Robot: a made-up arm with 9 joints. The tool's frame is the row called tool.
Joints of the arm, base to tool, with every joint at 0 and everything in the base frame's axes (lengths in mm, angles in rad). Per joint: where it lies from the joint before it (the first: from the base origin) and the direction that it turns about. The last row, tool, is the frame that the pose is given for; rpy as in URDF.
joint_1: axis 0.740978 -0.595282 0.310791 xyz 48 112 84
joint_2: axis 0.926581 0.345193 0.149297 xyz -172 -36 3
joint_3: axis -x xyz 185 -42 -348
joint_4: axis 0.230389 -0.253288 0.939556 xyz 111 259 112
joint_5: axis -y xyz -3 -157 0
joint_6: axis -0.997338 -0.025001 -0.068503 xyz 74 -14 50
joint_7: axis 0.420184 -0.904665 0.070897 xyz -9 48 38
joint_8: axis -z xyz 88 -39 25
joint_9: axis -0.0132 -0.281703 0.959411 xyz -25 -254 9
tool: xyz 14 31 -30 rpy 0.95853 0.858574 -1.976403
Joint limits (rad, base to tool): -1.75..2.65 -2.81..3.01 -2..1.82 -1.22..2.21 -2.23..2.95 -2.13..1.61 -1.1..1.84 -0.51..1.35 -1.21..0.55
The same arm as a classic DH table. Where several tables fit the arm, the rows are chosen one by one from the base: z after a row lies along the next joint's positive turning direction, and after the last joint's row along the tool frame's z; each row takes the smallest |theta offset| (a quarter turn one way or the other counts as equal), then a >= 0, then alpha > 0; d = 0 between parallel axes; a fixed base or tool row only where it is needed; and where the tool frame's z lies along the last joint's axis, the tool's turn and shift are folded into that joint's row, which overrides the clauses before.
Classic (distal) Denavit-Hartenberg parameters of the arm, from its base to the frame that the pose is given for. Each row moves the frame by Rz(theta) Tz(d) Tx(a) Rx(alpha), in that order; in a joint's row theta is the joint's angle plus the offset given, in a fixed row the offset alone. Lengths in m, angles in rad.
base (fixed): a 0.1174, alpha 1.2548, d 0.0947, theta0 0.894
joint_1: a 0.035, alpha 1.0152, d -0.0548, theta0 1.5527
joint_2: a -0.3027, alpha 2.756, d -0.6304, theta0 0.661
joint_3: a -0.2792, alpha -1.8033, d -0.7217, theta0 -1.4259
joint_4: a -0.0029, alpha 1.3147, d 0.0411, theta0 1.5088
joint_5: a -0.0448, alpha 1.5458, d 0.1731, theta0 -1.2618
joint_6: a -0.0407, alpha -1.9837, d -0.0924, theta0 0.0458
joint_7: a 0.0634, alpha 1.6418, d 0.022, theta0 1.5269
joint_8: a -0.0131, alpha -2.8557, d 0.8383, theta0 0.4816
joint_9: a -0.0218, alpha 1.1656, d 0.8716, theta0 -1.5608
tool (fixed): a 0, alpha 0, d -0.0139, theta0 -0.6465
Joint limits (rad, base to tool): -1.75..2.65 -2.81..3.01 -2..1.82 -1.22..2.21 -2.23..2.95 -2.13..1.61 -1.1..1.84 -0.51..1.35 -1.21..0.55

